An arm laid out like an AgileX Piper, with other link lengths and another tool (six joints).
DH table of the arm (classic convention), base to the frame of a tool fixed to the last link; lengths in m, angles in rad. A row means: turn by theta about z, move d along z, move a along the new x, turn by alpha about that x. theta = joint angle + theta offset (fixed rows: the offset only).
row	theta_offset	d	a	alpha
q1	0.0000	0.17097	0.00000	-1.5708
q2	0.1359	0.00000	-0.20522	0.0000
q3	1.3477	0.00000	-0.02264	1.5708
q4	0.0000	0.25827	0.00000	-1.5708
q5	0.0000	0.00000	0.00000	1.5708
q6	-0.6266	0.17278	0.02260	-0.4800
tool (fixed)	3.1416	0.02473	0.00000	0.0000
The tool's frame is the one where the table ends.
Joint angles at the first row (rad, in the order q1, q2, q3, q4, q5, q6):
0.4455, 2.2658, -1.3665, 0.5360, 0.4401, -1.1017
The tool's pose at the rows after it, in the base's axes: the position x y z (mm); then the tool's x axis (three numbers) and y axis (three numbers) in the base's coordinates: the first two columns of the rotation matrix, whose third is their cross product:
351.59 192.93 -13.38 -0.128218 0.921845 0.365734 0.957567 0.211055 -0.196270
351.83 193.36 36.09 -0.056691 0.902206 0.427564 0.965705 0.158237 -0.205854
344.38 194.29 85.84 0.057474 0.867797 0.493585 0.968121 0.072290 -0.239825
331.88 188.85 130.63 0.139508 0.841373 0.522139 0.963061 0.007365 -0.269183
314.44 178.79 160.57 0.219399 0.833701 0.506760 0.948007 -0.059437 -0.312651
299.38 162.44 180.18 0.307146 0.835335 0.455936 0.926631 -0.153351 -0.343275
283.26 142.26 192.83 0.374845 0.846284 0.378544 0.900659 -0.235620 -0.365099
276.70 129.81 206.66 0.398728 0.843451 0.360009 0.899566 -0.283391 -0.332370
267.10 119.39 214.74 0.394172 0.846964 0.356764 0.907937 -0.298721 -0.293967
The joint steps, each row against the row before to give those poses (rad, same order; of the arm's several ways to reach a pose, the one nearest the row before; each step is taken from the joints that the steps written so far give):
-0.0335, -0.1009, 0.0000, -0.0003, 0.1129, 0.0658
-0.0254, -0.1340, -0.0001, -0.0042, 0.1149, 0.1043
-0.0175, -0.1356, 0.0001, -0.0022, 0.1106, 0.1600
-0.0136, -0.1315, 0.0000, -0.0334, 0.1087, 0.1477
-0.0033, -0.1028, 0.0000, -0.0639, 0.1063, 0.1486
0.0000, -0.0812, 0.0000, -0.0957, 0.0915, 0.1521
-0.0001, -0.0633, 0.0000, -0.0974, 0.1032, 0.1090
0.0000, -0.0657, 0.0119, -0.0585, 0.0311, 0.0523
-0.0001, -0.0834, 0.0522, -0.0355, 0.0031, 0.0109

